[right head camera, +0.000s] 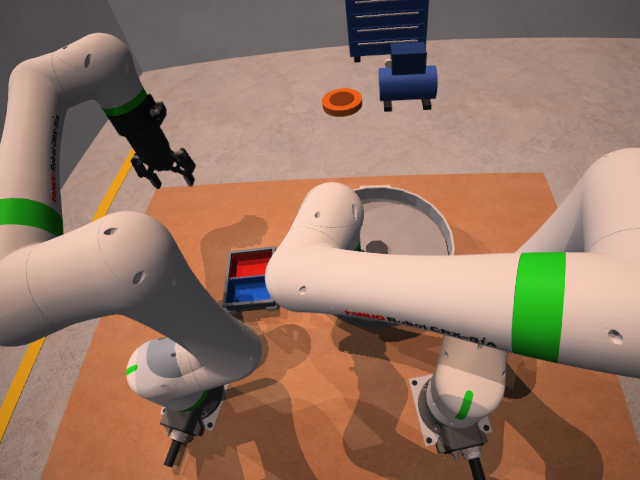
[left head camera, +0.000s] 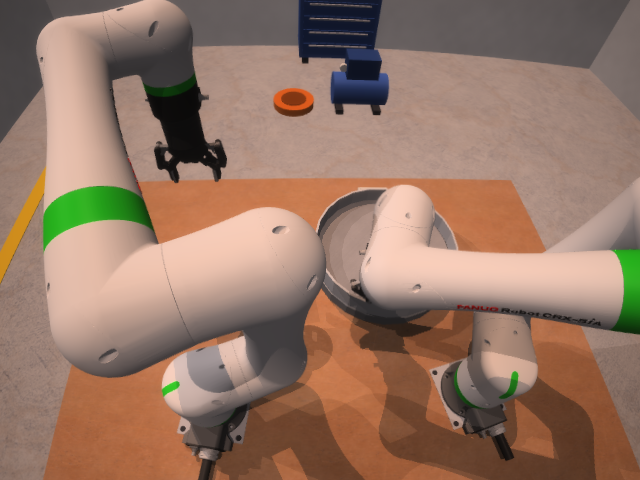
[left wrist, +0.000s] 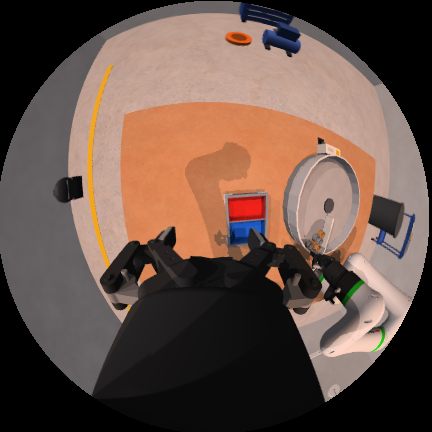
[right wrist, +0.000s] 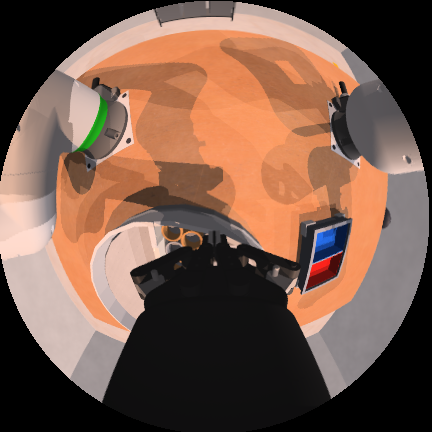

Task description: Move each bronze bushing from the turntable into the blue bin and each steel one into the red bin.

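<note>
The grey turntable point(left head camera: 343, 227) point(right head camera: 413, 227) point(left wrist: 327, 185) point(right wrist: 125, 265) holds several upright ring-shaped bushings close together near its wall. Bronze ones point(left wrist: 321, 233) point(right wrist: 182, 241) and a steel one point(right wrist: 173, 244) show; others are partly hidden by my right gripper. My right gripper point(right wrist: 214, 237) is shut and empty, fingertips together, beside the bushings; in the head views my right arm hides its fingertips. My left gripper point(left head camera: 196, 179) point(right head camera: 174, 184) point(left wrist: 211, 234) is open and empty, high at the left. The red bin point(right head camera: 253, 266) point(left wrist: 247, 207) point(right wrist: 325, 270) adjoins the blue bin point(right head camera: 253, 293) point(left wrist: 256, 225) point(right wrist: 330, 235).
A pale bar point(left wrist: 328, 232) stands in the turntable beside the bushings. The grey bin frame lies left of the turntable in the right head view. My right arm point(left head camera: 506, 279) point(right head camera: 423, 289) reaches over the turntable. A blue compressor point(left head camera: 359, 87) and an orange ring point(left head camera: 279, 105) lie on the floor beyond.
</note>
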